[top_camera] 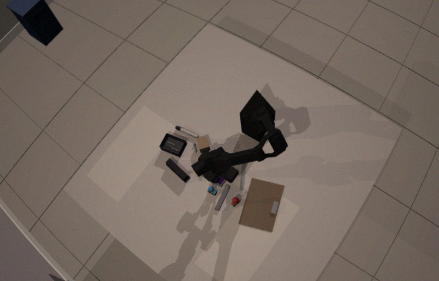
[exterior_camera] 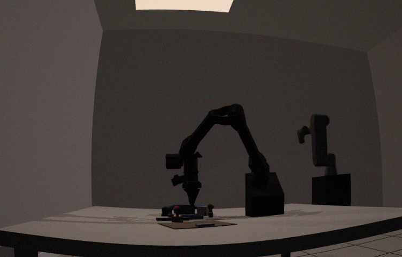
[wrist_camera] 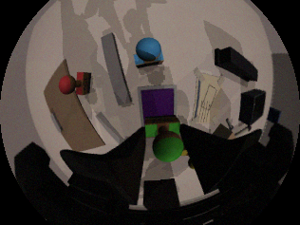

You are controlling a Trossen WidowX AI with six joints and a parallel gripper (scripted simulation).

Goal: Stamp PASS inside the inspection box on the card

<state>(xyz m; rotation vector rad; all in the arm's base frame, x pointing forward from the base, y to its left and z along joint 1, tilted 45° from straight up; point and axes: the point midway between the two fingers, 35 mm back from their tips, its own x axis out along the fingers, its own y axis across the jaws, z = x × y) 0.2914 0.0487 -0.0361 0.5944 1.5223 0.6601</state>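
Now: gripper tip 60 mm above the purple ink pad. Also, from my gripper tip: yellow stamp (90 mm behind, 70 mm to the right, 40 mm below); green-knobbed stamp (right at my gripper tip); blue stamp (90 mm ahead, 40 mm below, 10 mm to the left).
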